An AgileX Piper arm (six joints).
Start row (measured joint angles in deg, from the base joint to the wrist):
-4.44 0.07 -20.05 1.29 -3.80 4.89
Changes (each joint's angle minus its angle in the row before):
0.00 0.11 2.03 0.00 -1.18 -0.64
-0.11 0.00 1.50 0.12 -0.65 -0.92
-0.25 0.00 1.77 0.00 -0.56 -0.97
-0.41 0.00 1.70 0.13 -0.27 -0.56
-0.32 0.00 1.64 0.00 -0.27 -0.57
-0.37 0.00 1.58 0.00 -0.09 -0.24
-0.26 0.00 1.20 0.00 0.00 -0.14
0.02 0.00 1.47 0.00 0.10 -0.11
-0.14 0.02 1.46 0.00 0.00 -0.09
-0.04 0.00 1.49 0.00 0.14 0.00
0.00 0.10 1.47 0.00 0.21 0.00
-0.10 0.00 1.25 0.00 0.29 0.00
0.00 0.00 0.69 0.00 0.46 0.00
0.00 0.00 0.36 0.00 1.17 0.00
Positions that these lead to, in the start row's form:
-4.44 0.18 -18.02 1.29 -4.98 4.25
-4.55 0.18 -16.52 1.41 -5.63 3.33
-4.80 0.18 -14.75 1.41 -6.19 2.36
-5.21 0.18 -13.05 1.54 -6.46 1.80
-5.53 0.18 -11.41 1.54 -6.73 1.23
-5.90 0.18 -9.83 1.54 -6.82 0.99
-6.16 0.18 -8.63 1.54 -6.82 0.85
-6.14 0.18 -7.16 1.54 -6.72 0.74
-6.28 0.20 -5.70 1.54 -6.72 0.65
-6.32 0.20 -4.21 1.54 -6.58 0.65
-6.32 0.30 -2.74 1.54 -6.37 0.65
-6.42 0.30 -1.49 1.54 -6.08 0.65
-6.42 0.30 -0.80 1.54 -5.62 0.65
-6.42 0.30 -0.44 1.54 -4.45 0.65

